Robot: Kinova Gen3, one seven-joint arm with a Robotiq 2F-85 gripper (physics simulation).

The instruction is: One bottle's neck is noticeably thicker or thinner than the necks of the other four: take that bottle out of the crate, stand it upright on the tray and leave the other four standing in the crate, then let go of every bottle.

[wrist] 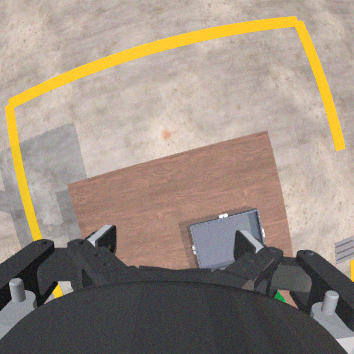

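My gripper (174,241) is wide open with nothing between its fingers, high above the wooden table. A shallow blue-grey tray (214,242) with low dark walls and small white clips on its sides lies on the table, at the lower right of the view. The right finger covers part of it, and the gripper body hides its near edge. No bottle shows in the view, and I cannot make out the crate.
The brown wooden table (165,190) runs down behind the gripper body. A small green piece (280,297) shows beside the right finger linkage. A yellow line (172,44) marks the concrete floor around the table. A grey slotted piece (345,249) is at the right edge.
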